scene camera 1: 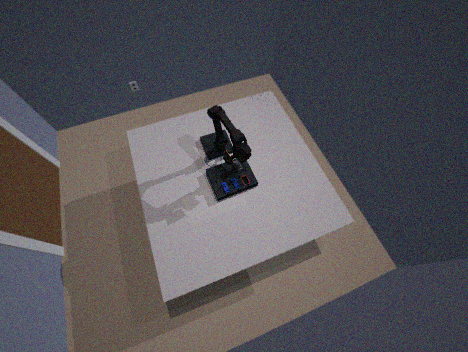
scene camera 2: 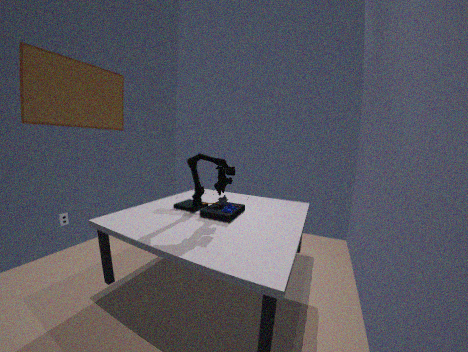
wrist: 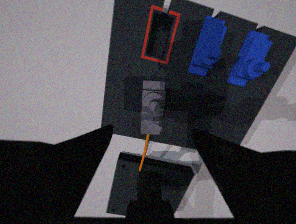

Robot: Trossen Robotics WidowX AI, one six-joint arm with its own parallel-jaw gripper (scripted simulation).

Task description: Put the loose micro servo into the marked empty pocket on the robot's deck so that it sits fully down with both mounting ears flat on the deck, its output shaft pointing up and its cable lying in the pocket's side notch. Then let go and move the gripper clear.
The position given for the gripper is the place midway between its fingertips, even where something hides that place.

Note:
The gripper (wrist: 153,130) is open, with nothing in its grasp. Also in view: a dark robot deck (wrist: 208,103).

